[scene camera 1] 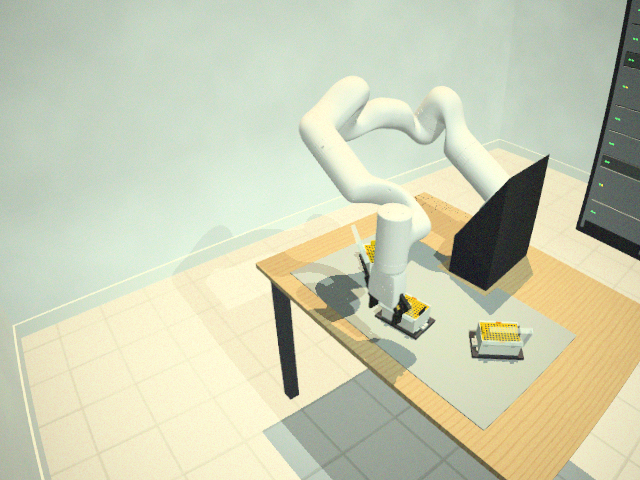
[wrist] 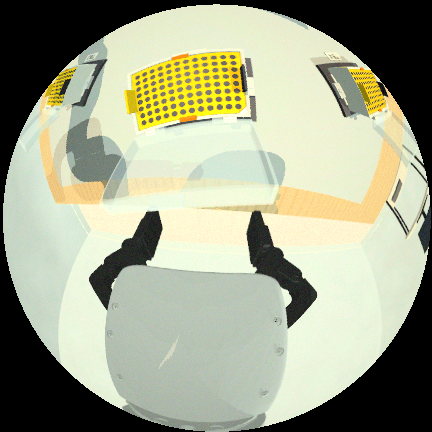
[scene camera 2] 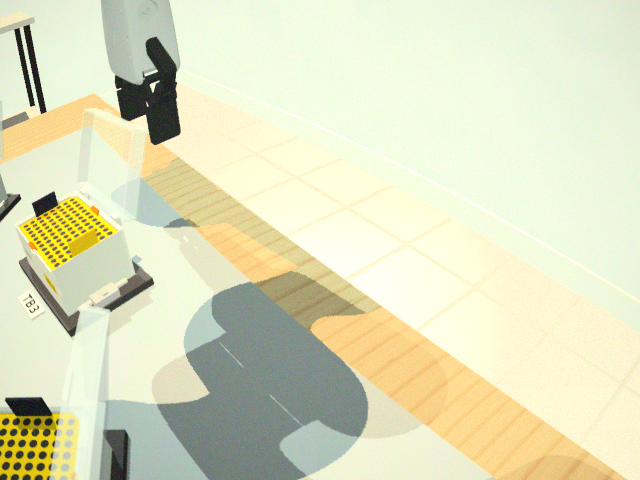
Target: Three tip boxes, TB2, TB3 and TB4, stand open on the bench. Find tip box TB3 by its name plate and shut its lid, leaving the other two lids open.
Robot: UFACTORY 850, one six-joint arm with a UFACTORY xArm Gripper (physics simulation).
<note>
I see my gripper [scene camera 2: 149, 128] and a grey mat [wrist: 310, 144].
My gripper shows as well in scene camera 1 [scene camera 1: 384, 314] and in the wrist view [wrist: 203, 218].
</note>
